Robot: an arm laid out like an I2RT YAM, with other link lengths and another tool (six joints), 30 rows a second.
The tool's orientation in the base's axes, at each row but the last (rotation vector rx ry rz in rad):
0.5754 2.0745 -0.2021
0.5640 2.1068 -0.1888
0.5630 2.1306 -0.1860
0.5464 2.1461 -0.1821
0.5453 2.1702 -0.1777
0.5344 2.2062 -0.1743
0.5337 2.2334 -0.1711
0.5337 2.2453 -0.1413
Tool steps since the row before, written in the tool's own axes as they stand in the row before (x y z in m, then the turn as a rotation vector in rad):
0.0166 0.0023 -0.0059 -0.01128 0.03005 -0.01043
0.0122 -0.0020 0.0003 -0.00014 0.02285 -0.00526
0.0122 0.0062 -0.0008 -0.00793 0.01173 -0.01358
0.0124 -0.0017 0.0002 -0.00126 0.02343 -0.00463
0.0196 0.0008 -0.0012 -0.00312 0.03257 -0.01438
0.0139 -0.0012 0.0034 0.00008 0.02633 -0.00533
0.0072 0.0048 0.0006 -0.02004 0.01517 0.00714
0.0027 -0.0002 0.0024 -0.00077 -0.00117 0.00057
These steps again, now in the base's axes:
-0.0108 0.0095 -0.0105 0.01142 0.02648 0.01754
-0.0065 0.0021 -0.0103 0.00668 0.02193 0.00490
-0.0038 0.0097 -0.0089 -0.00072 0.01234 0.01524
-0.0069 0.0023 -0.0102 0.00770 0.02200 0.00537
-0.0109 0.0074 -0.0146 0.00567 0.03264 0.01342
-0.0059 0.0023 -0.0129 0.00759 0.02531 0.00483
-0.0017 0.0065 -0.0055 0.02307 0.00517 0.01112
0.0000 0.0001 -0.0036 0.00035 -0.00147 0.00011

